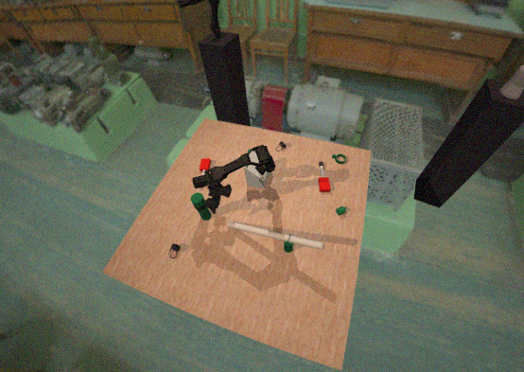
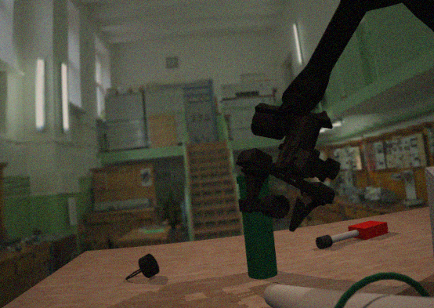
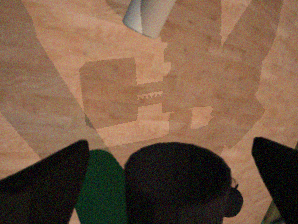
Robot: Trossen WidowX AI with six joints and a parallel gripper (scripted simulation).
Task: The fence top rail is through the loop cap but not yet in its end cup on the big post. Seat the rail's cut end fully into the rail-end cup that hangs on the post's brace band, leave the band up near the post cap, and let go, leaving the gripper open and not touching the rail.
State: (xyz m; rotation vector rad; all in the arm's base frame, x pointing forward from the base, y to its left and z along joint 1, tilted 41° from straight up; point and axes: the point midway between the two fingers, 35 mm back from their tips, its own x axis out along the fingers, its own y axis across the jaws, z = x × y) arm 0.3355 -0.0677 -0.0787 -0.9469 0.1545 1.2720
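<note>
Right now my gripper tip is 10 mm past the dark rail-end cup, 30 mm to the left of it and 30 mm below it. From my gripper tip the other things lie so: small green piece (340 mm behind, 620 mm to the left, 100 mm below); then green loop cap (10 mm behind, 420 mm to the left, 10 mm below).
</note>
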